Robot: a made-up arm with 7 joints.
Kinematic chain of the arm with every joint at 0, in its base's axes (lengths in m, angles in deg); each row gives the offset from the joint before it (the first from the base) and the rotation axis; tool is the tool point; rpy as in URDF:
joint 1: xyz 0 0 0.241 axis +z
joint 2: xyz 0 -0.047 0.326 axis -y
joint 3: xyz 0 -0.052 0.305 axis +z
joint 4: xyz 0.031 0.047 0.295 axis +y
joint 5: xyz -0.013 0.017 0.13 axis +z
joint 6: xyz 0 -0.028 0.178 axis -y
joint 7: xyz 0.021 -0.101 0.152 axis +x
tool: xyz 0 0 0 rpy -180 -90 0
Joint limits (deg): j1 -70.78..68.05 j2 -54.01..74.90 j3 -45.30..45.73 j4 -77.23..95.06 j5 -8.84..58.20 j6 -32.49..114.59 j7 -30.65..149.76
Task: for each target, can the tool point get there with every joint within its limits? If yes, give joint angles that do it. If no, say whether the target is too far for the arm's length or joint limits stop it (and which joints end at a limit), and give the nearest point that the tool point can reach.
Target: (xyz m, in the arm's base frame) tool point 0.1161 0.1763 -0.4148
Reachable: no: joint limits stop it (at a limit: joint 1, joint 2, joint 4, joint 5) | nearest point -0.1976 0.5733 0.3450 | short by 0.913 m
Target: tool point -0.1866 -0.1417 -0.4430
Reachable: no: joint limits stop it (at a limit: joint 2, joint 4, joint 5) | nearest point -0.4974 -0.3777 0.3270 | short by 0.863 m
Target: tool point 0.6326 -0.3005 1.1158
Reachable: yes | joints 1.65 -32.85 -26.64 77.32 12.34 98.29 70.07
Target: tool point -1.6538 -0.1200 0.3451
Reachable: no: too far | nearest point -1.0183 -0.0739 0.5855 | short by 0.681 m
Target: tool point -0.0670 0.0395 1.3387
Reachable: yes | joints -52.91 -20.68 -25.02 -53.03 6.53 81.08 122.28
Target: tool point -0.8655 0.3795 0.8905
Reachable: yes | joints -40.69 55.17 38.45 -60.02 51.69 -7.93 -3.32
